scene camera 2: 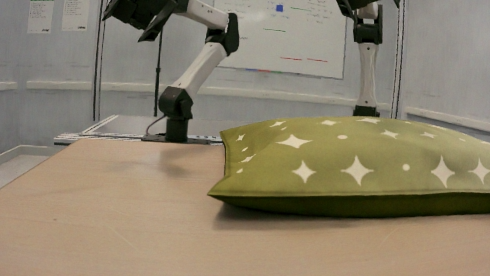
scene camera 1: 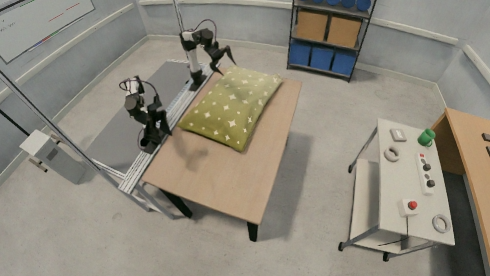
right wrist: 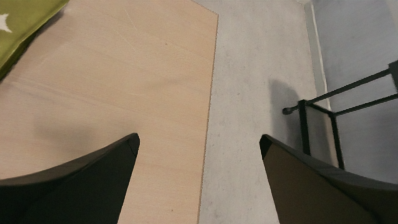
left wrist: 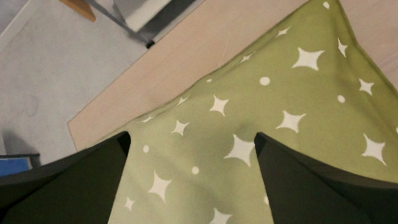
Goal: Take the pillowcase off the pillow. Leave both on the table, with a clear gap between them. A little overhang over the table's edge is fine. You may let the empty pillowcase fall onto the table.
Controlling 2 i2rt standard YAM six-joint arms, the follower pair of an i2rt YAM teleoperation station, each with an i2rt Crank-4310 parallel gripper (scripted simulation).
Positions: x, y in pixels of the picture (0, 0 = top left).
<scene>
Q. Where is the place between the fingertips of the left gripper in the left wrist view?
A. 192, 134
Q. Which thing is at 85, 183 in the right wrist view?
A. The right gripper.
</scene>
